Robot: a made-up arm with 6 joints. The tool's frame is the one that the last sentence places.
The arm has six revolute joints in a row. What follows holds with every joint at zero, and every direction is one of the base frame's.
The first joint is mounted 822 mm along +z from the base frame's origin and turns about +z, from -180 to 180 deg.
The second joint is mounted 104.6 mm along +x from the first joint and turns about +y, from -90 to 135 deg.
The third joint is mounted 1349.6 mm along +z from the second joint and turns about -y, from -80.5 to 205 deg.
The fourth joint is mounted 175.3 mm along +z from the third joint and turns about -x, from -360 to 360 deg.
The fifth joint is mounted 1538.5 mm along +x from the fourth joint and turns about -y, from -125 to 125 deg.
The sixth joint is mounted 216.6 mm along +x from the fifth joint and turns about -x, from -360 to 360 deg.
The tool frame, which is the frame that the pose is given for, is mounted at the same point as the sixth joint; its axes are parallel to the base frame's.
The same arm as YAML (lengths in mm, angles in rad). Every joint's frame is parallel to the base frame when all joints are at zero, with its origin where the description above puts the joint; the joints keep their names.
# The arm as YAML. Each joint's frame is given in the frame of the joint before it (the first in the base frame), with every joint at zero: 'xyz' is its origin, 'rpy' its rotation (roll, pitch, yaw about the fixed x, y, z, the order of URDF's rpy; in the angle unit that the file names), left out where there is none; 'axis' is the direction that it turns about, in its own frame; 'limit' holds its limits. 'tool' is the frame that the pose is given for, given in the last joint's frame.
units:
  length: mm
  angle: rad
joints:
  - name: joint 1
    type: revolute
    origin:
      xyz: [0.0, 0.0, 822.0]
    axis: "+z"
    limit:
      lower: -3.1416
      upper: 3.1416
  - name: joint 2
    type: revolute
    origin:
      xyz: [104.6, 0.0, 0.0]
    axis: "+y"
    limit:
      lower: -1.5708
      upper: 2.3562
  - name: joint 3
    type: revolute
    origin:
      xyz: [0.0, 0.0, 1349.6]
    axis: "-y"
    limit:
      lower: -1.405
      upper: 3.5779
  - name: joint 4
    type: revolute
    origin:
      xyz: [0.0, 0.0, 175.3]
    axis: "-x"
    limit:
      lower: -6.2832
      upper: 6.2832
  - name: joint 5
    type: revolute
    origin:
      xyz: [1538.5, 0.0, 0.0]
    axis: "-y"
    limit:
      lower: -2.1817
      upper: 2.1817
  - name: joint 6
    type: revolute
    origin:
      xyz: [216.6, 0.0, 0.0]
    axis: "-x"
    limit:
      lower: -6.2832
      upper: 6.2832
tool:
  origin:
    xyz: [0.0, 0.0, 0.0]

